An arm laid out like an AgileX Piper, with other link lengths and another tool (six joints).
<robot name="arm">
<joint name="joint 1" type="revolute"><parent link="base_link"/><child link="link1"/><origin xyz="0 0 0.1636"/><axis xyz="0 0 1"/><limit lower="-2.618" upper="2.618"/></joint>
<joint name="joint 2" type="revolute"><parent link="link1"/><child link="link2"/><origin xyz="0 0 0"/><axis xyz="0 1 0"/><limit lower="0" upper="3.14"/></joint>
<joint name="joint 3" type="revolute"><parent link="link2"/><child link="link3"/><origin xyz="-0.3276 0 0.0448"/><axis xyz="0 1 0"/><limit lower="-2.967" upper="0"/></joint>
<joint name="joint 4" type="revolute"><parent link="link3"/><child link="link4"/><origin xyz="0.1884 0 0.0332"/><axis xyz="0.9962 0 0.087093"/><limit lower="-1.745" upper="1.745"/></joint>
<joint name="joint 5" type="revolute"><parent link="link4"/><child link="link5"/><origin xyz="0 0 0"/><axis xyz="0 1 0"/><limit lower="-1.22" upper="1.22"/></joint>
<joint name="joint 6" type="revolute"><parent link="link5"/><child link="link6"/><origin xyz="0.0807 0 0.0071"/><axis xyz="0.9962 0 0.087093"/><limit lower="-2.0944" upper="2.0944"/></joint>
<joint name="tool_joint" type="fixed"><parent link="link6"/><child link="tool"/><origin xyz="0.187 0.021 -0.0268" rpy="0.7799 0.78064 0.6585"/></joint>
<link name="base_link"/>
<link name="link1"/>
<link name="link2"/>
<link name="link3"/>
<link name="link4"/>
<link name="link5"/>
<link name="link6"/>
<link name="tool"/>
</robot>
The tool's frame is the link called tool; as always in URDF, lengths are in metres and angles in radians.
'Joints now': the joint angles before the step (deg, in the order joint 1, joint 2, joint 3, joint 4, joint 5, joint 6). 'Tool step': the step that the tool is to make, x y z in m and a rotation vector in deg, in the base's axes. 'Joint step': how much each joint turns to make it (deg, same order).
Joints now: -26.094 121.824 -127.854 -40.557 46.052 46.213
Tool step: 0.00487 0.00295 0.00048 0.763 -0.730 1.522
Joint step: -0.474 0.031 -0.360 2.726 -1.104 -1.926
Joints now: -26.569 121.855 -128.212 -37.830 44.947 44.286
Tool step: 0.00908 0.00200 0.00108 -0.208 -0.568 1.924
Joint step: -0.204 0.793 -1.389 2.193 -1.243 -2.370
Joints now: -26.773 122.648 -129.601 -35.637 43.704 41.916
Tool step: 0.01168 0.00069 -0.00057 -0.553 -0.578 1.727
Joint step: -0.006 1.512 -2.135 1.580 -1.113 -1.973
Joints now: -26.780 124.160 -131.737 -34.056 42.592 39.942
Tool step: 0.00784 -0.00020 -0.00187 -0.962 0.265 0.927
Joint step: 0.309 1.413 -1.940 0.128 -0.182 -1.282
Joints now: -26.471 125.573 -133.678 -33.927 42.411 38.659
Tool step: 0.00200 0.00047 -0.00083 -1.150 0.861 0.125
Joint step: 0.593 0.529 -0.670 -1.350 0.410 -0.178
